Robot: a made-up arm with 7 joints. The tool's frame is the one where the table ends. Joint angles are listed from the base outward.
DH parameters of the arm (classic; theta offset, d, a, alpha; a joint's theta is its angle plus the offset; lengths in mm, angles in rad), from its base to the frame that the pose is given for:
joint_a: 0 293 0 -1.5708
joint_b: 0 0 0 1.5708
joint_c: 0 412 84 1.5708
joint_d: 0 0 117 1.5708
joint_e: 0 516 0 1.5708
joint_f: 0 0 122 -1.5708
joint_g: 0 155 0 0
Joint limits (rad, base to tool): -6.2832..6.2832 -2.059..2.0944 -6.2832..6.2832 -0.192..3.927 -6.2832..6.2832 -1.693..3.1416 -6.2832..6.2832
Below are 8 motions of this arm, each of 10 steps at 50 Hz.
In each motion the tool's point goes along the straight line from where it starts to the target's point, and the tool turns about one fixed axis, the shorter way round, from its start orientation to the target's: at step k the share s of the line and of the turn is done. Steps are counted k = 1, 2, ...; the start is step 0. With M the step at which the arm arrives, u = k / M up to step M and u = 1 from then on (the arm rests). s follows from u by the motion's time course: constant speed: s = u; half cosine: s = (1 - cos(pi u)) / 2; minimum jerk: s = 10 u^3 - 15 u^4 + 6 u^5.
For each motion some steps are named. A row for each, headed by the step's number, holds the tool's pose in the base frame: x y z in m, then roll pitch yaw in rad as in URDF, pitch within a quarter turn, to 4 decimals.
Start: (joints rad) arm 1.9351 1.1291 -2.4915 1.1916 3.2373 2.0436 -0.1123
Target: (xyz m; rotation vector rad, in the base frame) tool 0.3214 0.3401 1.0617 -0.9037 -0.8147 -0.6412
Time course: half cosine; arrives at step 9
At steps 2, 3, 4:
2: 0.3189 0.3357 1.0318 -0.7807 -0.9752 -0.2104
3: 0.3192 0.3363 1.0363 -0.7914 -0.9751 -0.2178
4: 0.3197 0.3372 1.0418 -0.8045 -0.9751 -0.2268

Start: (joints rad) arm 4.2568 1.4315 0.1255 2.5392 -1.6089 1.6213 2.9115
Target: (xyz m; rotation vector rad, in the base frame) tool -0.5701 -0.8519 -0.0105 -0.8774 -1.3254 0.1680
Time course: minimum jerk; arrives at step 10
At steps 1, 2, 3, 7, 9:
1: -0.5631 -0.8828 0.0777 -1.6582 -0.6936 1.1603
2: -0.5635 -0.8813 0.0733 -1.6557 -0.7028 1.1585
3: -0.5642 -0.8780 0.0639 -1.6500 -0.7225 1.1545
7: -0.5690 -0.8570 0.0040 -1.6082 -0.8480 1.1228
9: -0.5700 -0.8522 -0.0097 -1.5968 -0.8767 1.1137

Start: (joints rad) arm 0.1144 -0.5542 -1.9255 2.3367 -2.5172 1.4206 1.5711
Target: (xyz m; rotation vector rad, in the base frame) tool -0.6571 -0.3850 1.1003 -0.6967 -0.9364 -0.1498
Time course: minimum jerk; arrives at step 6
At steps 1, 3, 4, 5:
1: -0.6797 -0.4290 1.0600 -0.8257 -0.9807 0.2928
3: -0.6688 -0.4078 1.0794 -0.8563 -0.9402 0.2877
4: -0.6620 -0.3946 1.0915 -0.8748 -0.9149 0.2836
5: -0.6579 -0.3866 1.0988 -0.8857 -0.8997 0.2809

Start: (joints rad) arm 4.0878 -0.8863 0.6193 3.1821 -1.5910 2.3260 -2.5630
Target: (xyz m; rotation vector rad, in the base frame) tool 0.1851 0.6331 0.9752 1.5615 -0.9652 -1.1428
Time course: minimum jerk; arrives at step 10
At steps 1, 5, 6, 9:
1: 0.2281 0.6471 0.9182 1.6723 0.2590 -1.2278
5: 0.2068 0.6401 0.9465 1.6842 0.2423 -1.2668
6: 0.1989 0.6376 0.9570 1.6888 0.2363 -1.2813
9: 0.1855 0.6332 0.9747 1.6967 0.2262 -1.3058

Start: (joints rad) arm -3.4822 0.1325 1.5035 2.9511 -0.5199 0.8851 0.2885
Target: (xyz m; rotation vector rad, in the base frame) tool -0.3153 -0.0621 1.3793 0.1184 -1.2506 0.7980
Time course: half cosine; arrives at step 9
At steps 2, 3, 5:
2: -0.2263 -0.0694 1.3994 -0.5852 -1.0387 1.2898
3: -0.2397 -0.0683 1.3963 -0.6117 -1.0437 1.3032
5: -0.2736 -0.0655 1.3887 -0.6803 -1.0558 1.3391

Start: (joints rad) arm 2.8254 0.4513 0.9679 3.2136 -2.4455 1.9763 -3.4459
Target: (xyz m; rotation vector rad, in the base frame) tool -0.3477 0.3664 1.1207 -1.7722 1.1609 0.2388
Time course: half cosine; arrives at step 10
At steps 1, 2, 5, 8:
1: -0.3005 0.3611 1.1648 -2.1980 0.7071 -0.8684
2: -0.3039 0.3614 1.1616 -2.2033 0.7028 -0.8672
5: -0.3235 0.3637 1.1433 -2.2332 0.6782 -0.8598
8: -0.3431 0.3659 1.1250 -2.2628 0.6538 -0.8515

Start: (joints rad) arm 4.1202 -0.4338 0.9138 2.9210 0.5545 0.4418 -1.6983
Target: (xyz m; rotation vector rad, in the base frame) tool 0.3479 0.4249 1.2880 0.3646 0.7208 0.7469
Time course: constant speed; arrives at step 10
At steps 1, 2, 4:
1: 0.2835 0.3223 1.3483 0.5506 0.3939 0.7651
2: 0.2907 0.3337 1.3416 0.5608 0.4041 0.7852
4: 0.3050 0.3565 1.3282 0.5820 0.4242 0.8261

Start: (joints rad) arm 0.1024 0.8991 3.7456 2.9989 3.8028 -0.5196 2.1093
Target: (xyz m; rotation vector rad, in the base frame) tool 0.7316 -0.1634 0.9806 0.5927 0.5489 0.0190
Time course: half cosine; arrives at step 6
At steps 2, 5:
2: 0.7330 -0.1375 0.9847 0.6573 0.5040 0.2469
5: 0.7317 -0.1611 0.9810 0.6588 0.5069 0.2014

